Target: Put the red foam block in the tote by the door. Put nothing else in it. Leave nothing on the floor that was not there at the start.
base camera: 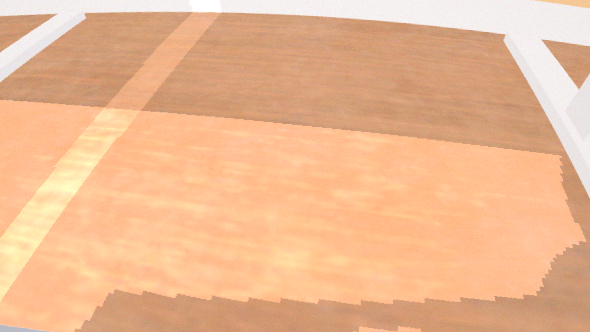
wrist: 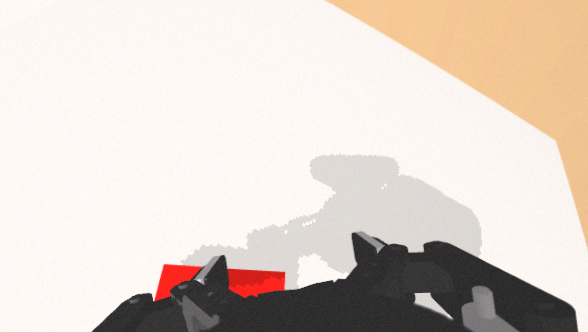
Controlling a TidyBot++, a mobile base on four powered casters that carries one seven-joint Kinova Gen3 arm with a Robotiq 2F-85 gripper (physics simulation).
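Places are measured from the arm's base along level axes (x back, y up, z left), in centimetres.
Pixels of known places: gripper, fingertip midpoint: (wrist: 291, 258).
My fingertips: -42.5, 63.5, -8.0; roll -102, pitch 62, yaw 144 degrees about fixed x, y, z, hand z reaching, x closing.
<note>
Behind a point stands the place of what it marks, as x, y, z.
The red foam block (wrist: 172, 281) @[-39.2, 59.9, -0.9] lies on the white table top (wrist: 150, 125) @[-52.4, 55.4, 8.8], at the bottom left of the wrist view. The left finger and the gripper's body hide part of it. My gripper (wrist: 291, 258) @[-42.5, 63.5, -8.0] is open, with nothing between its fingers. Its left fingertip overlaps the block in the view, and its right fingertip is well to the right of it. Whether the left finger touches the block I cannot tell. The tote does not show in either view.
The gripper's grey shadow lies on the table top. Table edges run along the upper right, with tan floor (wrist: 500, 45) beyond. In the base view, white beams (base camera: 350, 10) @[-93.9, -37.5, -12.1] and slanted white bars (base camera: 40, 45) @[-82.5, -38.4, 68.5] stand over the sunlit wooden floor (base camera: 300, 210) @[-34.1, -39.6, -0.2].
</note>
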